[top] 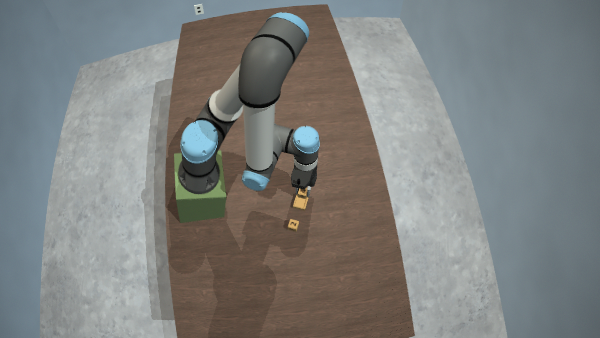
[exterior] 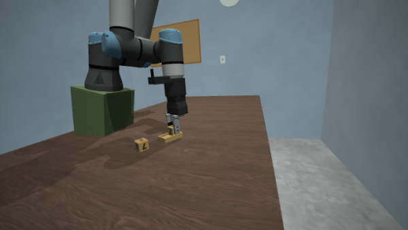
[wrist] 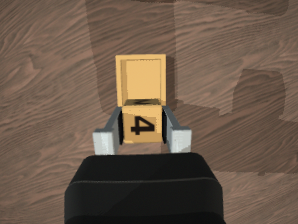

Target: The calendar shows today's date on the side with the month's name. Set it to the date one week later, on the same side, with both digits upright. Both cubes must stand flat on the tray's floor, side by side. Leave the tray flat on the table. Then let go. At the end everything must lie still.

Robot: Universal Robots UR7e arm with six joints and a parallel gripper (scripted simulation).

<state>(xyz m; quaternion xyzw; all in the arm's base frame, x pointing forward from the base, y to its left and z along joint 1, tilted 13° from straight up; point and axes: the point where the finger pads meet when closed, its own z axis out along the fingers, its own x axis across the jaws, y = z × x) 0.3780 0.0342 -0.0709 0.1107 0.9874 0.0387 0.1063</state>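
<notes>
My hand is 10 mm above the wooden cube. From my hand the other things lie so: wooden calendar tray (20 mm to the right, 30 mm below).
</notes>
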